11 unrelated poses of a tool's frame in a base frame.
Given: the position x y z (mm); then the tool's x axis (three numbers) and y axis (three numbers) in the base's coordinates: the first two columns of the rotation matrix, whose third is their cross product.
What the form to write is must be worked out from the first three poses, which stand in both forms.
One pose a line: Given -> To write
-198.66 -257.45 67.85 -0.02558 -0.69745 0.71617 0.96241 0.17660 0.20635 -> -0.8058 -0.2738 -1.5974 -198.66 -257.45 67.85
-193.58 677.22 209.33 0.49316 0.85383 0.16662 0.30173 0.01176 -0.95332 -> -2.0215 -0.9543 -0.5491 -193.58 677.22 209.33
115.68 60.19 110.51 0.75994 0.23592 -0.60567 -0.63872 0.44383 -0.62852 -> -1.0569 0.1208 0.6989 115.68 60.19 110.51
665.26 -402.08 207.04 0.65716 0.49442 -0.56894 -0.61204 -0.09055 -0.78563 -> -1.2967 -0.4555 0.7499 665.26 -402.08 207.04
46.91 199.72 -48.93 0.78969 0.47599 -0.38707 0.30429 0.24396 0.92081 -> 1.5143 0.5618 -0.3678 46.91 199.72 -48.93
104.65 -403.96 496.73 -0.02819 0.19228 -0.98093 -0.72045 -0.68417 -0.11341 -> -1.3501 -0.7655 1.6099 104.65 -403.96 496.73
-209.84 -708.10 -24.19 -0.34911 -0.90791 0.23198 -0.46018 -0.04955 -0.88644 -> 2.3370 0.9550 2.2198 -209.84 -708.10 -24.19
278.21 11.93 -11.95 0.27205 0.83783 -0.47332 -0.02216 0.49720 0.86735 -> 0.9721 1.2943 0.0813 278.21 11.93 -11.95
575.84 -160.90 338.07 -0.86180 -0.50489 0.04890 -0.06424 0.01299 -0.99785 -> 1.6213 0.5273 3.0672 575.84 -160.90 338.07
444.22 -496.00 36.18 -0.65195 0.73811 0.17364 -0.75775 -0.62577 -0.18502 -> 0.2551 -0.0279 2.2813 444.22 -496.00 36.18
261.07 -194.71 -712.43 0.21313 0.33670 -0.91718 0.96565 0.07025 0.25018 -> 1.8898 0.1492 -1.3536 261.07 -194.71 -712.43
